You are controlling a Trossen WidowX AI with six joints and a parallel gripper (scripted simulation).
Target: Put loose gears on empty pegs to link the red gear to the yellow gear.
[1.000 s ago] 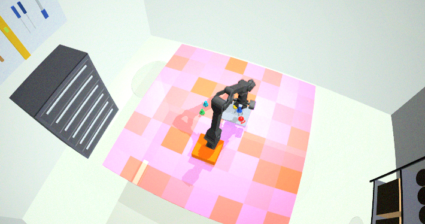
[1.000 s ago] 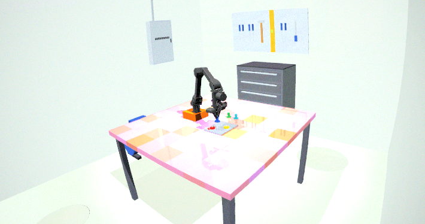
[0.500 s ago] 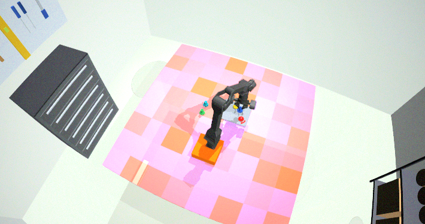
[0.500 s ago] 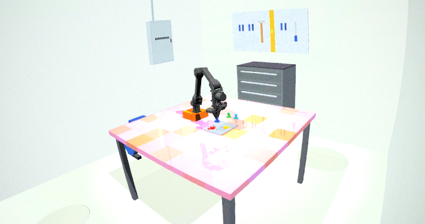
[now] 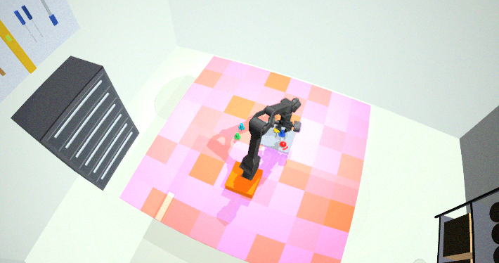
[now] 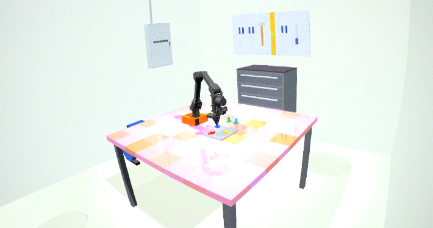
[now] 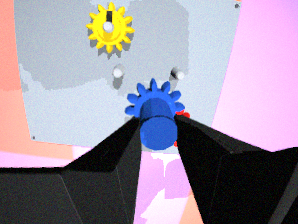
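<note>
Now: the red gear 7 cm below my gripper tip, 3 cm to the right of it and 3 cm behind it. From my gripper tip the other things lie so: cyan gear: 25 cm to the left, 7 cm below, 3 cm behind; yellow gear: 7 cm below, 5 cm to the left, 5 cm ahead; blue gear: 1 cm below.
</note>
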